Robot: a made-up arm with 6 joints.
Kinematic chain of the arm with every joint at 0, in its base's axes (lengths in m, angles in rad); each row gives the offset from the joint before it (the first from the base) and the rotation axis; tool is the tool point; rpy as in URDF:
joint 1: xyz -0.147 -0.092 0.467 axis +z
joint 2: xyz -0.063 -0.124 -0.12 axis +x
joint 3: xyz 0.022 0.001 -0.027 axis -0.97 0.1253 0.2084
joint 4: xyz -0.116 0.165 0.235 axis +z
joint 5: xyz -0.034 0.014 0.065 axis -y
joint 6: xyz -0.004 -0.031 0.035 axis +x
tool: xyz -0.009 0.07 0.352 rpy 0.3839 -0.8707 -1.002
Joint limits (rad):
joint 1: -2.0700..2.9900
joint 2: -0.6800..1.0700
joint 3: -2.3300..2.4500
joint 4: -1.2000..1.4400
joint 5: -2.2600..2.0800
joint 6: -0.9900..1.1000
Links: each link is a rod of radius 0.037 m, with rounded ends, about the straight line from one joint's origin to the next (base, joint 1, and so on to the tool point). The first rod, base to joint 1, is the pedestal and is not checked.
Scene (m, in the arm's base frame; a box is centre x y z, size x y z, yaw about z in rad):
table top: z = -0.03
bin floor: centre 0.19 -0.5 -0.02 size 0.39 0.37 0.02 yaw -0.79
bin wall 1: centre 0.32 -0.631 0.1 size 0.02 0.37 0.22 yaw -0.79
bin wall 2: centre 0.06 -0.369 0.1 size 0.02 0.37 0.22 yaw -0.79
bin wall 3: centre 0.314 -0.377 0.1 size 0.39 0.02 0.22 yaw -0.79
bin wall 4: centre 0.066 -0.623 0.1 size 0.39 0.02 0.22 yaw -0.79
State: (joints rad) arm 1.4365 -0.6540 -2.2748 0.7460 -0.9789 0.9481
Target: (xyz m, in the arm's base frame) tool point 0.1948 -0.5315 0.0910
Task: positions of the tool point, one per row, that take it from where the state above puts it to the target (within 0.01 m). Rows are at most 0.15 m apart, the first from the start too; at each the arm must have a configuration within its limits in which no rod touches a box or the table.
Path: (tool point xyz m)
1: 0.5084 -0.3418 0.4341
2: 0.4883 -0.4362 0.4308
3: 0.4484 -0.5126 0.4181
4: 0.3964 -0.5653 0.3984
5: 0.3398 -0.5920 0.3754
6: 0.2850 -0.5932 0.3534
7: 0.2360 -0.5717 0.3367
8: 0.1948 -0.5315 0.3286
9: 0.2064 -0.5440 0.2091
10: 0.1948 -0.5315 0.0910

